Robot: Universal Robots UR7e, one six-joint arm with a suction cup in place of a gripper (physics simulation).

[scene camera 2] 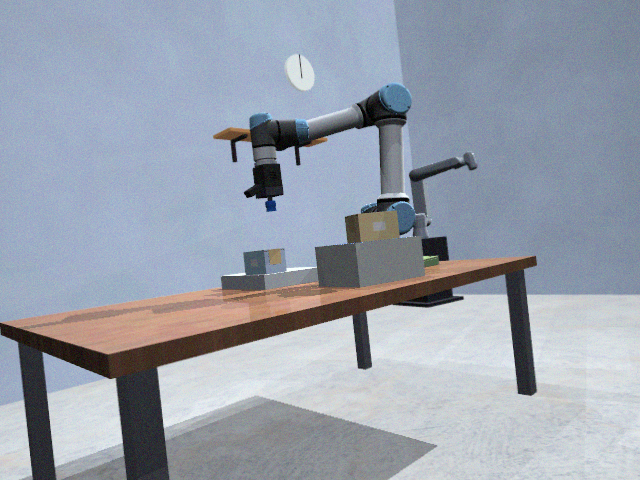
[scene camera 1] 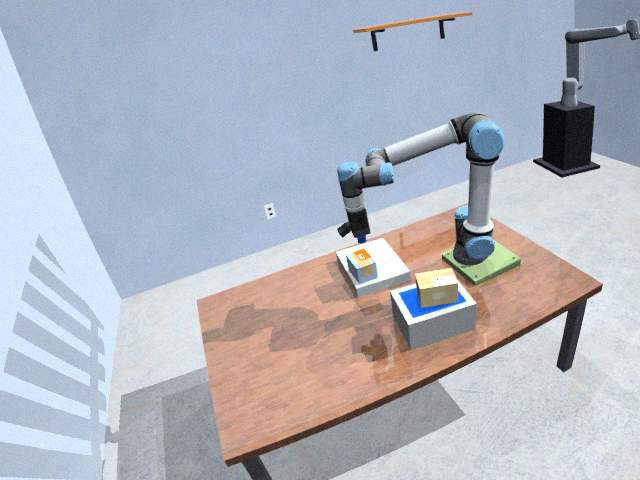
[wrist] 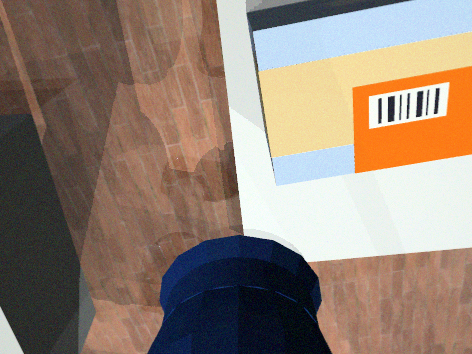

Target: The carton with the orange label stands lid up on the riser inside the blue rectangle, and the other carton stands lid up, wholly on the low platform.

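Note:
The blue-grey carton with the orange label [scene camera 1: 362, 268] [scene camera 2: 264, 261] [wrist: 305, 110] stands on the low white platform [scene camera 1: 390, 255] [scene camera 2: 242, 282] [wrist: 310, 215], near one side. Its orange label and a tan strip face up. The tan carton [scene camera 1: 433, 295] [scene camera 2: 371, 227] stands on the grey riser [scene camera 1: 442, 324] [scene camera 2: 388, 264], over part of the blue rectangle [scene camera 1: 410, 302]. A white label shows on its top face. My suction cup [scene camera 1: 361, 239] [scene camera 2: 270, 206] [wrist: 240, 280] points down and carries nothing. It hangs above the platform's height, apart from the orange-labelled carton. The tan carton is not recognisable in the wrist view.
The wooden table [scene camera 1: 289, 372] [scene camera 2: 170, 320] carries the platform, riser and green base plate [scene camera 1: 485, 271] [scene camera 2: 430, 260] of my arm. The riser stands higher than the platform, with a gap between them. A wall shelf [scene camera 1: 413, 22] and a second arm on a black pedestal [scene camera 1: 567, 136] are farther back.

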